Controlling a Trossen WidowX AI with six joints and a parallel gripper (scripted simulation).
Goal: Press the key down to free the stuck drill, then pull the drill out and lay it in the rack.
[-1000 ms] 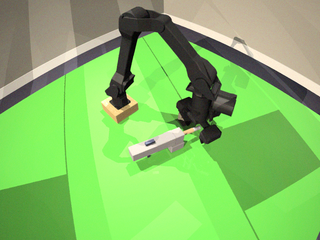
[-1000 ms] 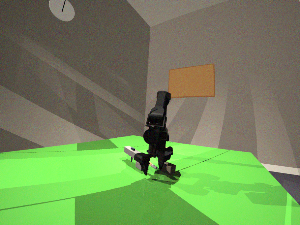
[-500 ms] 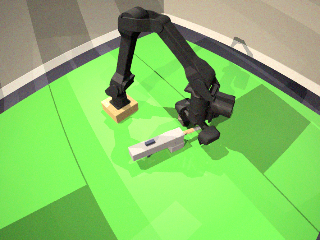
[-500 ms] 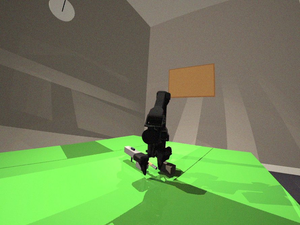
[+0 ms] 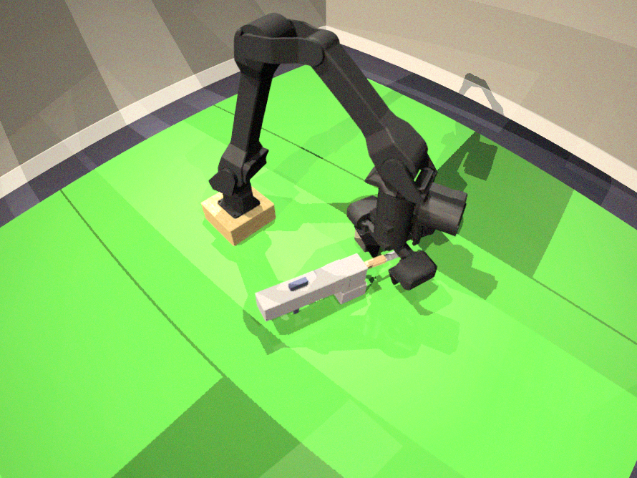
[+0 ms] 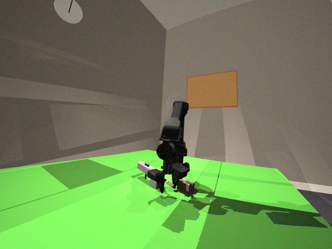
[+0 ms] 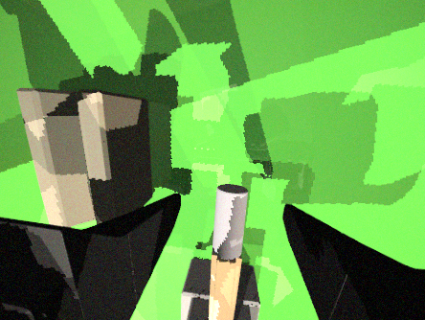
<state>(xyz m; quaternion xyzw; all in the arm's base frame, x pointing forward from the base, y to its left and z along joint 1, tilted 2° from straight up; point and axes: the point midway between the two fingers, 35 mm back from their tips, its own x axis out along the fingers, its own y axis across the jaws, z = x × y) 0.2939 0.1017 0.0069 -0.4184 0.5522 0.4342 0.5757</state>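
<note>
Now: gripper tip 1 cm past the drill, 4 cm to the left of it and 4 cm below it. Also, from my gripper tip: rack: 7 cm behind, 5 cm to the left, 1 cm above; blue key: 5 cm behind, 16 cm to the right, 4 cm above.
</note>
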